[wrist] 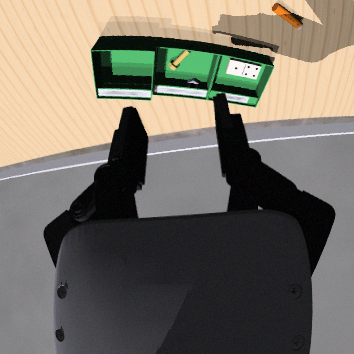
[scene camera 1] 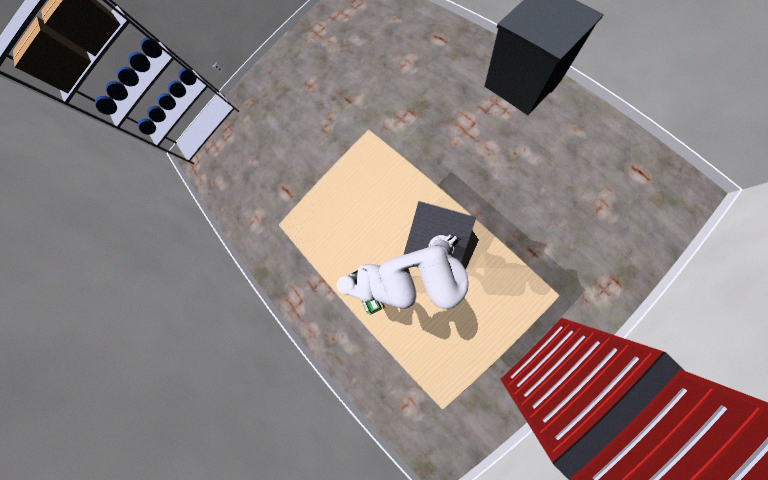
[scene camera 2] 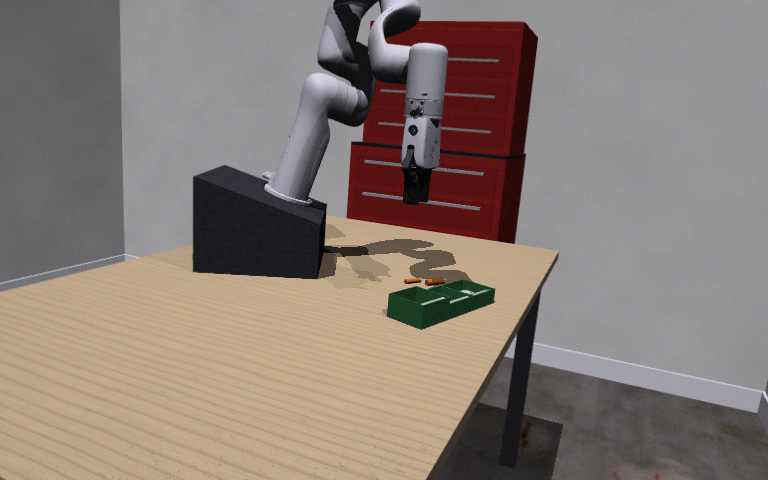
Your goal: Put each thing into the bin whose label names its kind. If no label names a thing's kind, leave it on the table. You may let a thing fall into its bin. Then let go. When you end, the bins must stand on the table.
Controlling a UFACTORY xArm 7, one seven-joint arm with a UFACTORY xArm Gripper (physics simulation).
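Places are measured from the arm's base along level axes (x ahead, y up, z right), in centimetres.
Pixels of known places: gripper, fingertip midpoint: [wrist: 177, 115] [scene camera 2: 415, 203]; arm's base at its link origin: [scene camera 2: 287, 196].
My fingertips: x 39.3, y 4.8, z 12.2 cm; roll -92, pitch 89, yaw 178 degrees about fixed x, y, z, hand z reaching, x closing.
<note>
For each thing: its top centre in the pictures, then the offset to it from my fingertips. "spot": a spot on its surface instead. Level surfaces: height alone.
- left bin at a spot on its surface: [wrist: 124, 93] spot: dx +9.2, dy -16.5, dz +9.3 cm
- middle bin at its top centre: [wrist: 183, 80] [scene camera 2: 445, 287] dx +8.3, dy -16.1, dz +0.5 cm
- brass screw-like piece at its top centre: [wrist: 179, 61] dx +6.6, dy -18.7, dz +0.7 cm
- small dark thing at its top centre: [wrist: 192, 85] dx +11.5, dy -19.1, dz -0.5 cm
- right bin at a spot on its surface: [wrist: 241, 99] spot: dx +14.4, dy -17.9, dz -8.0 cm
- white domino at its top centre: [wrist: 243, 69] dx +9.5, dy -19.3, dz -8.6 cm
- orange cylinder at a spot on its surface: [wrist: 287, 16] spot: dx +0.5, dy -19.3, dz -15.0 cm
- wooden table at its surface level: dy -20.7 cm
Three green bins stand in a row, with white label strips too small to read. The left bin [wrist: 124, 93] [scene camera 2: 404, 311] looks empty. The middle bin [wrist: 181, 91] holds a brass screw-like piece [wrist: 179, 59] and a small dark thing [wrist: 193, 81]. The right bin [wrist: 241, 99] holds a white domino [wrist: 243, 69]. Two orange cylinders like batteries, one [scene camera 2: 412, 280] beside the other [scene camera 2: 434, 281], lie on the table behind the bins; one orange cylinder [wrist: 287, 16] shows in the wrist view. My gripper [scene camera 2: 415, 201] [wrist: 177, 115] is open and empty, high above the table. The arm hides it in scene camera 1.
The wooden table [scene camera 1: 362, 186] [scene camera 2: 226, 350] has its edge close beside the bins. The dark arm base block [scene camera 2: 254, 243] [scene camera 1: 438, 217] stands on the table. A red drawer cabinet [scene camera 2: 518, 90] [scene camera 1: 600, 367] stands beyond the table.
</note>
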